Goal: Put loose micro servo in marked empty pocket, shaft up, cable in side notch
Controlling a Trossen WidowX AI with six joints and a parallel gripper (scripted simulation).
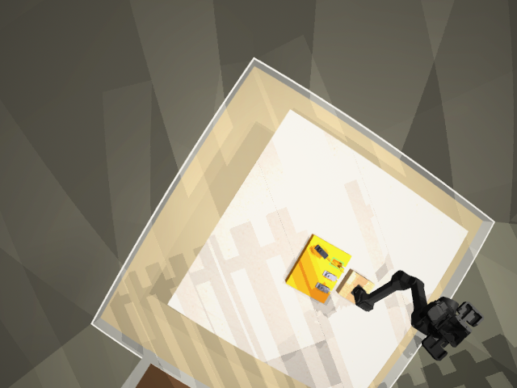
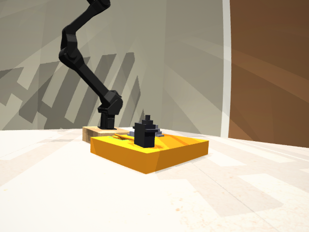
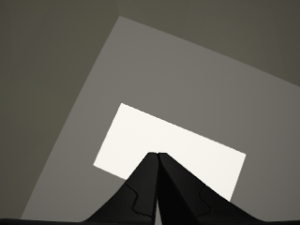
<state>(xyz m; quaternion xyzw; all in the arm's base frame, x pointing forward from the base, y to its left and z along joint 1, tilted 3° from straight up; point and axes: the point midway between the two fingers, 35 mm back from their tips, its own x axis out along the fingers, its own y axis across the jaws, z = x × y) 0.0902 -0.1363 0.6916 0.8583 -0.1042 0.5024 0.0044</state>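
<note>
My gripper tip is now 160 mm short of the yellow-orange deck, 190 mm to the right of it and 750 mm above it.
</note>
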